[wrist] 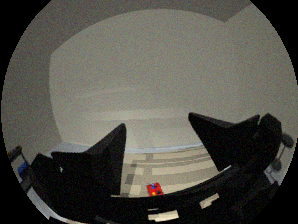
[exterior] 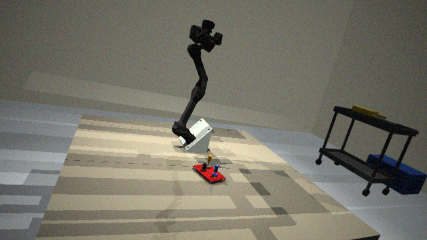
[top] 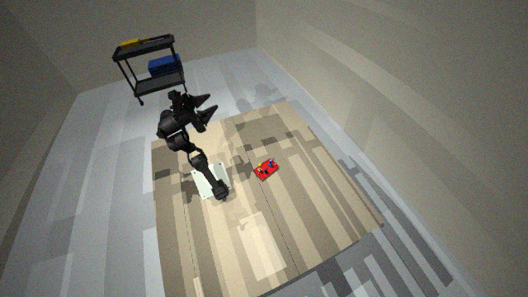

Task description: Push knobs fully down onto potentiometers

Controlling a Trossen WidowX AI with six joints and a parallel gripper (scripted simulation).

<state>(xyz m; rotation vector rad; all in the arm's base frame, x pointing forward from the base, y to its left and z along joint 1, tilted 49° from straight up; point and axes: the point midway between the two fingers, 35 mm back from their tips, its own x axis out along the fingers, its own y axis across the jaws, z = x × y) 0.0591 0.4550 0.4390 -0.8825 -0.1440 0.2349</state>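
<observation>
The yellow knob is 62 cm below my gripper tip, 18 cm ahead of it and 6 cm to the left of it. From my gripper tip the other things lie so: blue knob: 63 cm below, 26 cm ahead, 7 cm to the left.
</observation>
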